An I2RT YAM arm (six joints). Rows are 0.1 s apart.
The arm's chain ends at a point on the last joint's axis. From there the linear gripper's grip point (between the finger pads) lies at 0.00 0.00 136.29 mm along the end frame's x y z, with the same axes.
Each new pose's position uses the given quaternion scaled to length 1; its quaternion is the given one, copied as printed.
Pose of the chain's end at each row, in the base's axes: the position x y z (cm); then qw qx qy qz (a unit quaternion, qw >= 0):
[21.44 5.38 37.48 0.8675 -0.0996 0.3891 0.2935]
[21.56 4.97 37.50 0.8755 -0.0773 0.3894 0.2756]
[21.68 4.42 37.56 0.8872 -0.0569 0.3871 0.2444]
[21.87 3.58 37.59 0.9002 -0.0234 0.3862 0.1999]
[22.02 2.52 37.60 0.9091 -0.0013 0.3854 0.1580]
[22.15 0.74 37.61 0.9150 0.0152 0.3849 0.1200]
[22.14 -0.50 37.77 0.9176 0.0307 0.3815 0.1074]
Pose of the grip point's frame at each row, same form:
[29.84 10.85 46.71 0.8675 -0.0996 0.3891 0.2935]
[30.27 9.74 46.83 0.8755 -0.0773 0.3894 0.2756]
[30.66 8.38 47.02 0.8872 -0.0569 0.3871 0.2444]
[31.22 6.26 47.14 0.9002 -0.0234 0.3862 0.1999]
[31.57 4.21 47.18 0.9091 -0.0013 0.3854 0.1580]
[31.80 1.62 47.19 0.9150 0.0152 0.3849 0.1200]
[31.77 -0.15 47.41 0.9176 0.0307 0.3815 0.1074]

